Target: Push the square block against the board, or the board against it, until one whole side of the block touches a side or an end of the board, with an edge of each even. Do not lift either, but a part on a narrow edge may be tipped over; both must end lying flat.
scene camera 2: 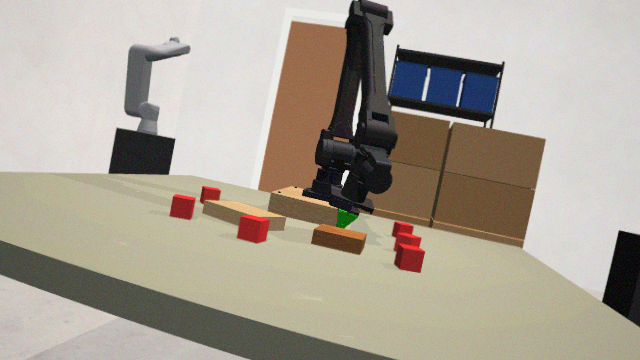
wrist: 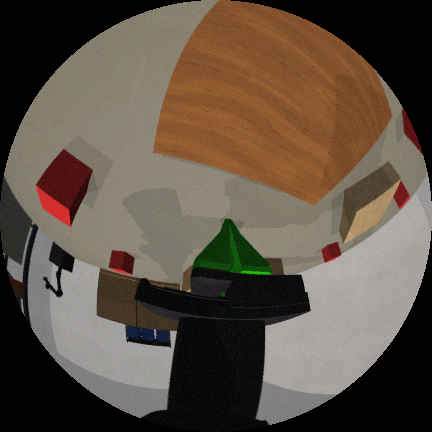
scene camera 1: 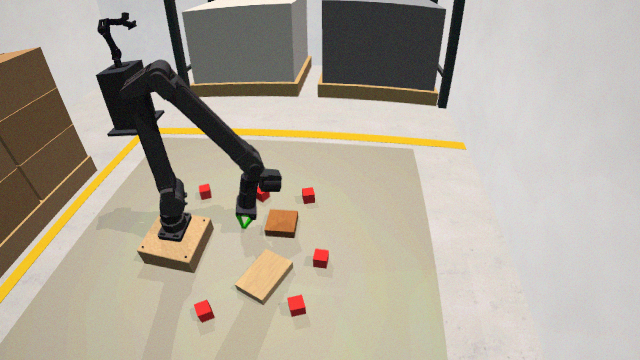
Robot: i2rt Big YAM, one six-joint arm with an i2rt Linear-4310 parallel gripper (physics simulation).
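Places are measured from the arm's base along level axes (x ahead, y left, z up), in millimetres.
Pixels of known places: gripper, between the fingertips: [wrist: 226, 222] [scene camera 1: 243, 228]; arm's base, origin of its link: [scene camera 2: 324, 198] [scene camera 1: 175, 227].
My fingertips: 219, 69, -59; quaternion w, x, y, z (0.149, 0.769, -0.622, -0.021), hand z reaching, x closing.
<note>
Ahead of a thing's pixels: the offset from my fingertips to its top centre, as dx, dy, dz.
The square block {+131, +19, +29} [scene camera 1: 282, 221] [scene camera 2: 338, 240] [wrist: 265, 100] is reddish-brown wood and lies flat on the mat. The board {+106, -197, +29} [scene camera 1: 265, 276] [scene camera 2: 242, 214] [wrist: 371, 204] is pale wood, longer, and lies flat, turned at an angle to the block, with a gap between them. It lies nearer the front in scene camera 1. My gripper [scene camera 1: 244, 227] [scene camera 2: 342, 226] [wrist: 226, 222] has green fingertips, is shut and empty, and points down. It is beside the block, on the side towards the arm's base, with a gap to the block's side in scene camera 1.
Several red cubes lie around the parts: one {+268, -127, +39} [scene camera 1: 321, 258] [scene camera 2: 253, 229] right of the board, one {+209, -294, +39} [scene camera 1: 296, 305] near its front end, one {-45, -338, +39} [scene camera 1: 204, 311] front left, one {+212, +156, +39} [scene camera 1: 308, 195] [scene camera 2: 409, 258] behind the block. The arm's wooden base [scene camera 1: 175, 242] stands left of both parts.
</note>
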